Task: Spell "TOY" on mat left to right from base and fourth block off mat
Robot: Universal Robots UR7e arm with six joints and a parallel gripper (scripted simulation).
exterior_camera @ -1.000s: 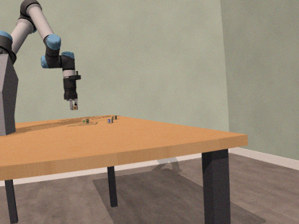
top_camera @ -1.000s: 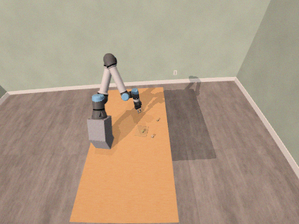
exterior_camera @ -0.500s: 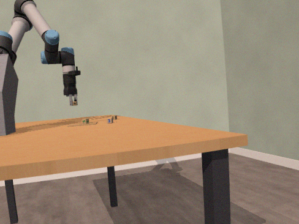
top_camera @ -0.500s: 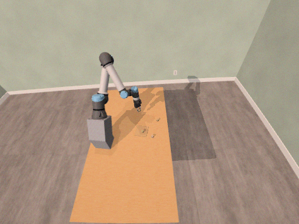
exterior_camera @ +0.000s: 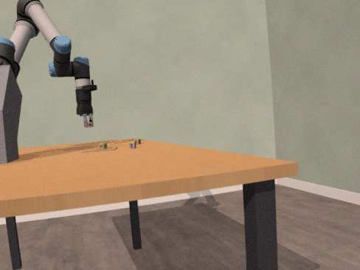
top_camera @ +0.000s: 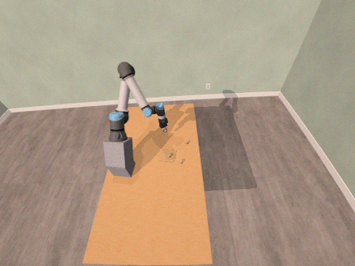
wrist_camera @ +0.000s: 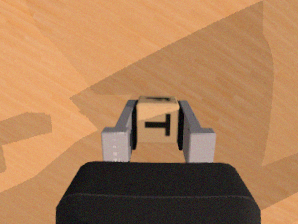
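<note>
Now: hand 220 mm to the left of the tan mat, 120 mm above it and 60 mm short of it. Round my hand: O block: 240 mm to the right, 100 mm below, 80 mm ahead; then Y block: 290 mm to the right, 200 mm ahead, 110 mm below; then T block: 10 mm below.
</note>
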